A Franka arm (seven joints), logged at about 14 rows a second.
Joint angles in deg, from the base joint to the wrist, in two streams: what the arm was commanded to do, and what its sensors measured. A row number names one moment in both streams.
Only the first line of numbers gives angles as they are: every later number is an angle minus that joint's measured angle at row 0.
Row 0, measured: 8.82 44.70 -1.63 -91.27 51.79 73.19 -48.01
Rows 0 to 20, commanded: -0.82 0.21 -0.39 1.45 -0.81 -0.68 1.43; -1.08 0.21 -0.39 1.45 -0.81 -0.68 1.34; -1.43 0.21 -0.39 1.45 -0.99 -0.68 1.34; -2.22 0.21 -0.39 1.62 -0.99 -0.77 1.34; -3.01 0.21 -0.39 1.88 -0.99 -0.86 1.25; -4.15 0.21 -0.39 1.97 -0.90 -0.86 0.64; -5.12 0.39 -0.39 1.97 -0.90 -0.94 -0.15; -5.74 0.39 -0.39 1.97 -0.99 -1.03 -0.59; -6.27 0.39 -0.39 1.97 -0.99 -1.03 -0.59; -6.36 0.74 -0.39 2.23 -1.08 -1.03 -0.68; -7.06 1.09 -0.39 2.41 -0.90 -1.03 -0.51; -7.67 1.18 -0.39 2.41 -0.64 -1.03 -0.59; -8.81 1.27 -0.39 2.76 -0.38 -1.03 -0.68; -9.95 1.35 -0.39 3.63 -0.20 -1.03 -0.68; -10.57 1.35 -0.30 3.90 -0.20 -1.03 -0.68; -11.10 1.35 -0.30 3.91 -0.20 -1.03 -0.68; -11.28 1.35 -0.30 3.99 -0.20 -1.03 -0.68; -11.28 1.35 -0.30 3.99 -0.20 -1.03 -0.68; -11.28 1.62 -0.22 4.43 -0.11 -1.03 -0.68; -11.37 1.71 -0.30 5.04 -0.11 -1.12 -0.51; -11.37 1.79 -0.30 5.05 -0.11 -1.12 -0.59
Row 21, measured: -10.37 0.76 -0.62 2.41 -0.37 0.75 -1.72
